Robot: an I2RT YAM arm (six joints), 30 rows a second.
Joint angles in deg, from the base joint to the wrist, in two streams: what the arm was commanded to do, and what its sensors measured. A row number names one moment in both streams.
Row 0, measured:
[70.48 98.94 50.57 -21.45 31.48 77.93]
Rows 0 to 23, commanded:
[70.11 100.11 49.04 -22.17 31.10 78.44]
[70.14 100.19 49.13 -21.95 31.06 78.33]
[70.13 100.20 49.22 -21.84 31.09 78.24]
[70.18 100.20 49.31 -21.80 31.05 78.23]
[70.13 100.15 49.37 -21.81 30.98 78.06]
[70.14 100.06 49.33 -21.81 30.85 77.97]
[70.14 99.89 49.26 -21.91 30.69 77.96]
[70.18 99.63 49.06 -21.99 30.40 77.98]
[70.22 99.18 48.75 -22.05 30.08 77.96]
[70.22 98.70 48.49 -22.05 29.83 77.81]
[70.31 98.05 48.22 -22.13 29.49 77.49]
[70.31 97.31 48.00 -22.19 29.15 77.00]
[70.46 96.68 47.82 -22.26 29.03 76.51]
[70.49 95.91 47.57 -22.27 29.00 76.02]
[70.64 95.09 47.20 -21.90 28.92 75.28]
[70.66 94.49 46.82 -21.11 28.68 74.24]
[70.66 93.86 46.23 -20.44 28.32 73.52]
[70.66 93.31 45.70 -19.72 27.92 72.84]
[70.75 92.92 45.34 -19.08 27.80 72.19]
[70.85 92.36 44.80 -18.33 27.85 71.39]
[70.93 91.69 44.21 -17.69 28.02 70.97]
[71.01 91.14 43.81 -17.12 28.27 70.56]
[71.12 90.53 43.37 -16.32 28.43 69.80]
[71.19 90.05 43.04 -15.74 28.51 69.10]
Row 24, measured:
[70.50 92.09 44.31 -17.17 28.77 71.31]
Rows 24 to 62, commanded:
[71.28 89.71 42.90 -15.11 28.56 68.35]
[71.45 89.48 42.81 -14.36 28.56 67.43]
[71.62 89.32 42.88 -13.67 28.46 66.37]
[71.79 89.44 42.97 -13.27 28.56 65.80]
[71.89 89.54 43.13 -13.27 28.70 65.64]
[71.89 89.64 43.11 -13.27 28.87 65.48]
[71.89 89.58 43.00 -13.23 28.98 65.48]
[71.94 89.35 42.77 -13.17 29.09 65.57]
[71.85 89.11 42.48 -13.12 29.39 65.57]
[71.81 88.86 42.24 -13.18 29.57 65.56]
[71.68 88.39 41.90 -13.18 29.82 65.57]
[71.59 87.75 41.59 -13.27 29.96 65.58]
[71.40 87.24 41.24 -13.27 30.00 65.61]
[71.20 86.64 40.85 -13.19 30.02 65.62]
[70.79 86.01 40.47 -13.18 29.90 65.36]
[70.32 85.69 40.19 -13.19 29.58 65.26]
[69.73 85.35 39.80 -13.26 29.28 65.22]
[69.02 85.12 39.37 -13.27 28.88 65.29]
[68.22 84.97 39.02 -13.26 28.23 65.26]
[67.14 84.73 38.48 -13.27 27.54 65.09]
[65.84 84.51 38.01 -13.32 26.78 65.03]
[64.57 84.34 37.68 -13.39 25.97 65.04]
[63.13 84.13 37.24 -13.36 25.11 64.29]
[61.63 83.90 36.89 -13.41 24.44 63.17]
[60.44 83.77 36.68 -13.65 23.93 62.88]
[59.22 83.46 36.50 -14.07 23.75 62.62]
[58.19 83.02 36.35 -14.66 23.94 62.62]
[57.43 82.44 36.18 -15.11 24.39 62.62]
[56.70 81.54 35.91 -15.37 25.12 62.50]
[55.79 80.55 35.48 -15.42 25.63 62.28]
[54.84 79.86 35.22 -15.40 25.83 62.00]
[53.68 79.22 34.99 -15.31 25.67 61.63]
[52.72 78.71 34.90 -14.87 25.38 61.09]
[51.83 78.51 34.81 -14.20 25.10 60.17]
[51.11 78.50 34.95 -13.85 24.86 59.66]
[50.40 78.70 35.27 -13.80 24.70 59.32]
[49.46 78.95 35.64 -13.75 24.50 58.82]
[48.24 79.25 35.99 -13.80 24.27 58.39]
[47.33 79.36 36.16 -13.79 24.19 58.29]
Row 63, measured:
[50.35 78.78 36.71 -9.80 20.67 59.18]
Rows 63 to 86, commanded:
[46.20 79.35 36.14 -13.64 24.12 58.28]
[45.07 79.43 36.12 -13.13 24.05 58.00]
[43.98 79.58 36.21 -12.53 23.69 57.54]
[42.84 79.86 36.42 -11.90 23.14 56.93]
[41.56 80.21 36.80 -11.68 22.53 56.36]
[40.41 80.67 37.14 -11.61 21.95 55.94]
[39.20 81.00 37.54 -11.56 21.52 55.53]
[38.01 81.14 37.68 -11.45 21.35 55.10]
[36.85 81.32 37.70 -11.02 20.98 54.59]
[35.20 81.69 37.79 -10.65 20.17 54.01]
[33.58 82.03 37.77 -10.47 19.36 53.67]
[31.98 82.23 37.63 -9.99 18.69 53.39]
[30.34 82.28 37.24 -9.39 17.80 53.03]
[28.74 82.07 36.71 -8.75 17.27 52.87]
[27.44 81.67 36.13 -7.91 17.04 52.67]
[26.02 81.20 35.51 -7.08 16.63 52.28]
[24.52 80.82 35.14 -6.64 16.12 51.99]
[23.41 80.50 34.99 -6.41 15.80 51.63]
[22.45 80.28 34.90 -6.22 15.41 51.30]
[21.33 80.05 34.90 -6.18 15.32 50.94]
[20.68 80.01 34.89 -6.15 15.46 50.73]
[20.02 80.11 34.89 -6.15 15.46 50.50]
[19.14 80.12 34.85 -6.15 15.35 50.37]
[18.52 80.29 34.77 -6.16 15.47 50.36]
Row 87, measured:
[22.33 81.23 36.25 -1.89 6.24 50.54]
